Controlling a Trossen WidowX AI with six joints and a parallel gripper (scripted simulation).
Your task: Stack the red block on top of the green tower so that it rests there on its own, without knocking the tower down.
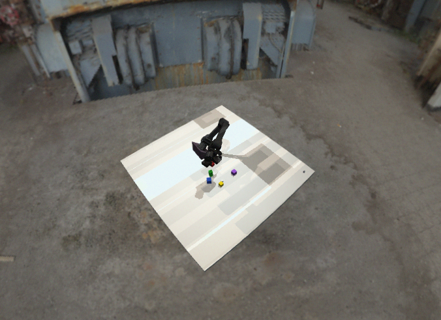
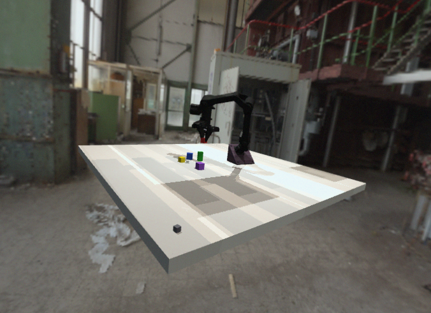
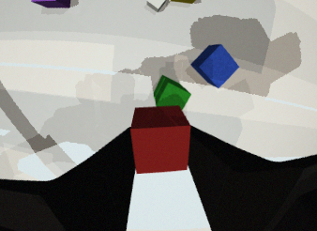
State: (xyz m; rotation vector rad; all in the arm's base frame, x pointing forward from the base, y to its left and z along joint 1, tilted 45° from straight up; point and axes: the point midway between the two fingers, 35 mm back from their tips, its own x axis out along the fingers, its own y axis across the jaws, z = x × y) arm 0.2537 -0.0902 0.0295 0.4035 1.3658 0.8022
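Right now the blue block is 50 mm ahead of my gripper tip, 70 mm to the right of it and 110 mm below it. Also, from my gripper tip: yellow block (140 mm ahead, 10 mm to the right, 110 mm below); purple block (100 mm ahead, 160 mm to the left, 110 mm below); red block (10 mm above).
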